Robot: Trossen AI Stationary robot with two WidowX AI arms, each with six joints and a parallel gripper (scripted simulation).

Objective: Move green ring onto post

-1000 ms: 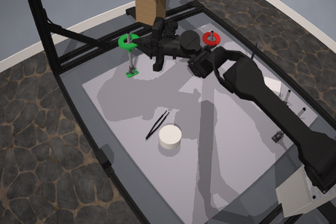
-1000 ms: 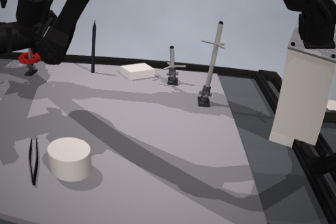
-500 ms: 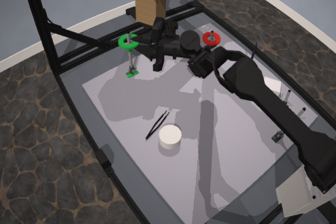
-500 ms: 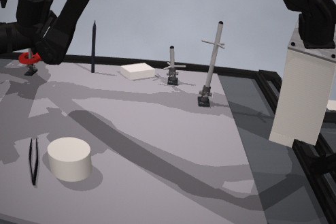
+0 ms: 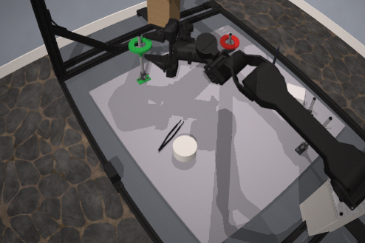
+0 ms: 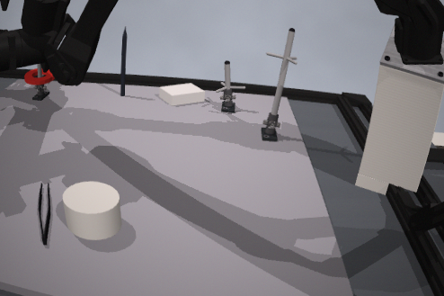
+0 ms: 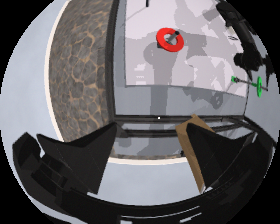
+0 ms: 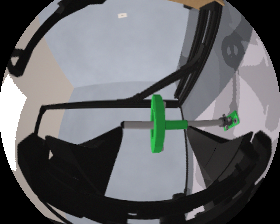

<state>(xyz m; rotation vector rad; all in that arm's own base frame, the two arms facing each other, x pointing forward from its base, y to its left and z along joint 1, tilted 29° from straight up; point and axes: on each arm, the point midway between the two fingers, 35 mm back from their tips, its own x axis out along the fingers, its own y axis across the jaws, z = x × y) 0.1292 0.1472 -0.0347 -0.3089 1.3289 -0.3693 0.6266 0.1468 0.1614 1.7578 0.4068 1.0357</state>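
The green ring lies 3 cm to the left of my right hand and 3 cm behind it. From my right hand the other things lie so: white block 39 cm ahead, 27 cm to the right, 14 cm below; then short grey post 37 cm ahead, 36 cm to the right, 10 cm below; then dark stick 37 cm ahead, 15 cm to the right, 5 cm below.
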